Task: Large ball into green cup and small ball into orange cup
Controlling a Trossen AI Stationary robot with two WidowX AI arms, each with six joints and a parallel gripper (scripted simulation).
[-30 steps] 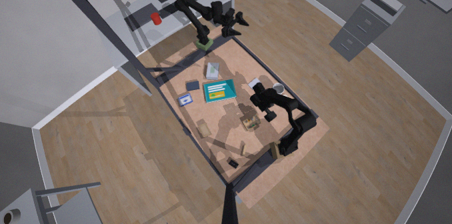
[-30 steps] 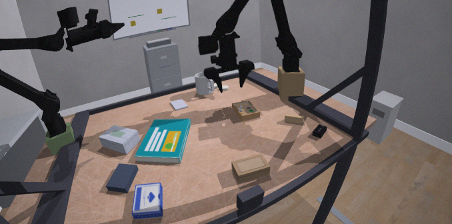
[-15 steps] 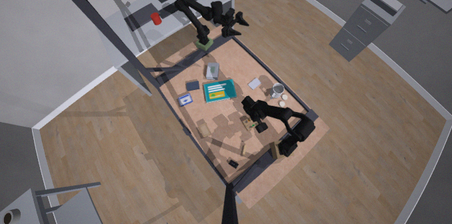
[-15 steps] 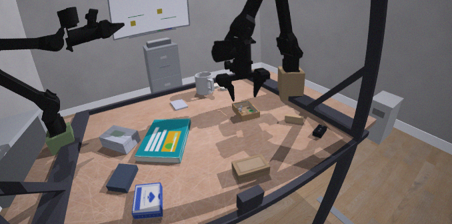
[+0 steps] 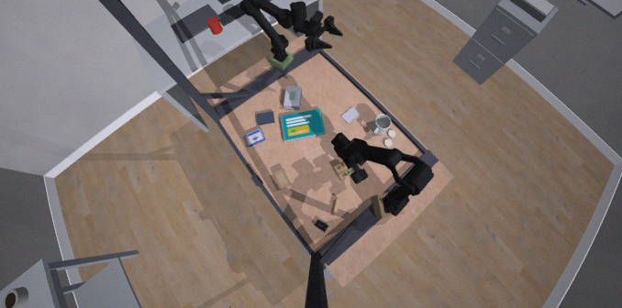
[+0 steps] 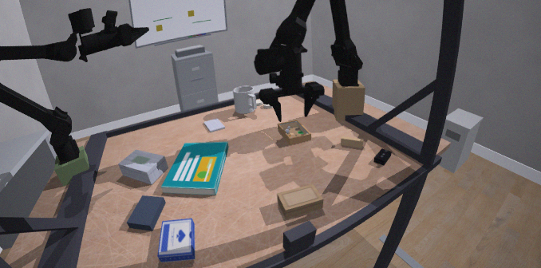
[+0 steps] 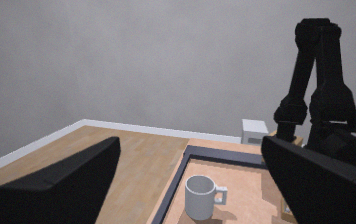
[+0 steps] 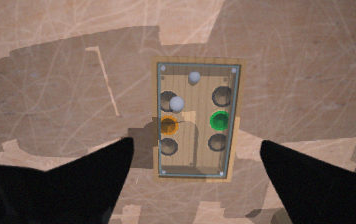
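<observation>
My right hand is 8 cm above the covered wooden puzzle. From my right hand the other things lie so: dark blue box (45 cm to the left, 21 cm behind, 8 cm below).
</observation>
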